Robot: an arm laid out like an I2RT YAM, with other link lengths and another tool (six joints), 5 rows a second.
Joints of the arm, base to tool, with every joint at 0 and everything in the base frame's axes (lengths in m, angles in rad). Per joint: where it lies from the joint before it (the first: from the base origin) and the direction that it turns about. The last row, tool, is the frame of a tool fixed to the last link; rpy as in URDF.
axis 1: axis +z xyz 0 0 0.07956
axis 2: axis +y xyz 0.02 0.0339 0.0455
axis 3: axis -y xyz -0.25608 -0.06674 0
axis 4: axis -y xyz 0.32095 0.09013 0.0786
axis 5: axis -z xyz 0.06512 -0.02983 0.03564
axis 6: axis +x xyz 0.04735 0 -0.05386
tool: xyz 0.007 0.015 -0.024 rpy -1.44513 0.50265 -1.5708
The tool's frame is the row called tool.
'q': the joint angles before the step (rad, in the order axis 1, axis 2, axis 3, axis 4, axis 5, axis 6). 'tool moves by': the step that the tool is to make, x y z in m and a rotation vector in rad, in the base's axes. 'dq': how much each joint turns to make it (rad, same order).
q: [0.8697 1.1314 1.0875 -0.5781 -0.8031 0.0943]
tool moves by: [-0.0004 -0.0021 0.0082 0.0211 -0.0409 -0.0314]
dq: [-0.0007 -0.0228 0.0059 0.0166 0.0353 0.0039]
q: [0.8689 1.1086 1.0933 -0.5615 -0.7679 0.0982]
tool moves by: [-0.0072 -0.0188 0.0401 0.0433 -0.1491 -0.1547]
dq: [-0.0046 -0.0991 0.0542 -0.0243 0.1727 -0.0013]
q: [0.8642 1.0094 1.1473 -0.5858 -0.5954 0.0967]
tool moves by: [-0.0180 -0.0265 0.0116 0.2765 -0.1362 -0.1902]
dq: [0.0007 -0.2665 -0.1962 0.2988 0.1643 0.1404]
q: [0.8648 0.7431 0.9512 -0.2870 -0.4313 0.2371]
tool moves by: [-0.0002 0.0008 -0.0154 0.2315 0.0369 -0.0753]
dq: [0.0052 -0.1114 -0.1837 0.2972 0.0866 0.1889]
